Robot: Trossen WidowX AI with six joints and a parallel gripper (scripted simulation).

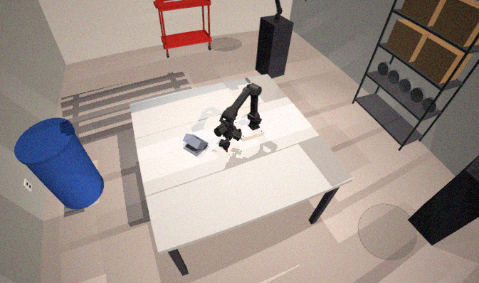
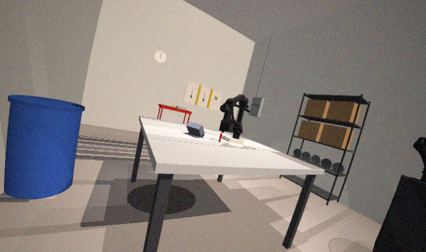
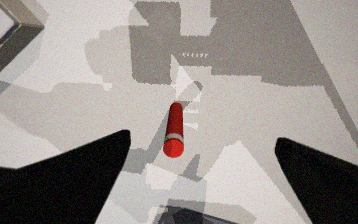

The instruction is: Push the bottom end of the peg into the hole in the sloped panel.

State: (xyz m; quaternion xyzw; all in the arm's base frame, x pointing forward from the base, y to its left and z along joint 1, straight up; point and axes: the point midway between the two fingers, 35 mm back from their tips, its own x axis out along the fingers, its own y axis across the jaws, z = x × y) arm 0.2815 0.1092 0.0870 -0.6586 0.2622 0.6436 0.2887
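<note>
The red round peg lies 30 mm below my gripper tip and 20 mm to the right of it. From my gripper tip the other things lie so: grey sloped panel (160 mm to the right, 160 mm ahead, 40 mm below).
</note>
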